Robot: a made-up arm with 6 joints. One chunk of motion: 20 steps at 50 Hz.
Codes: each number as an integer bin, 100 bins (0 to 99) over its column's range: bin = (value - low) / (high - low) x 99, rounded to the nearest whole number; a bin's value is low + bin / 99 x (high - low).
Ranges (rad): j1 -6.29..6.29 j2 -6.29..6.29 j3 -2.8..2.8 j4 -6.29..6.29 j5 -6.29..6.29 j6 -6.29..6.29
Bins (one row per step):
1: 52 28 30 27 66 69
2: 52 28 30 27 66 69
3: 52 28 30 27 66 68
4: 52 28 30 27 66 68
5: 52 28 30 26 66 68
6: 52 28 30 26 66 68
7: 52 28 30 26 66 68
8: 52 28 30 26 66 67
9: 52 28 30 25 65 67
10: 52 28 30 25 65 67
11: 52 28 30 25 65 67
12: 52 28 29 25 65 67
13: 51 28 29 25 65 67
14: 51 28 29 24 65 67
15: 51 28 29 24 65 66
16: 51 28 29 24 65 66
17: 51 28 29 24 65 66
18: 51 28 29 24 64 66
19: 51 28 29 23 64 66
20: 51 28 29 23 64 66
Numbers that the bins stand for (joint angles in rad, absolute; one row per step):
1: 0.3177 -2.7320 -1.1030 -2.8591 2.0967 2.4779
2: 0.3177 -2.7320 -1.1030 -2.8591 2.0967 2.4779
3: 0.3177 -2.7320 -1.1030 -2.8591 2.0967 2.3508
4: 0.3177 -2.7320 -1.1030 -2.8591 2.0967 2.3508
5: 0.3177 -2.7320 -1.1030 -2.9862 2.0967 2.3508
6: 0.3177 -2.7320 -1.1030 -2.9862 2.0967 2.3508
7: 0.3177 -2.7320 -1.1030 -2.9862 2.0967 2.3508
8: 0.3177 -2.7320 -1.1030 -2.9862 2.0967 2.2237
9: 0.3177 -2.7320 -1.1030 -3.1132 1.9696 2.2237
10: 0.3177 -2.7320 -1.1030 -3.1132 1.9696 2.2237
11: 0.3177 -2.7320 -1.1030 -3.1132 1.9696 2.2237
12: 0.3177 -2.7320 -1.1596 -3.1132 1.9696 2.2237
13: 0.1906 -2.7320 -1.1596 -3.1132 1.9696 2.2237
14: 0.1906 -2.7320 -1.1596 -3.2403 1.9696 2.2237
15: 0.1906 -2.7320 -1.1596 -3.2403 1.9696 2.0967
16: 0.1906 -2.7320 -1.1596 -3.2403 1.9696 2.0967
17: 0.1906 -2.7320 -1.1596 -3.2403 1.9696 2.0967
18: 0.1906 -2.7320 -1.1596 -3.2403 1.8425 2.0967
19: 0.1906 -2.7320 -1.1596 -3.3674 1.8425 2.0967
20: 0.1906 -2.7320 -1.1596 -3.3674 1.8425 2.0967

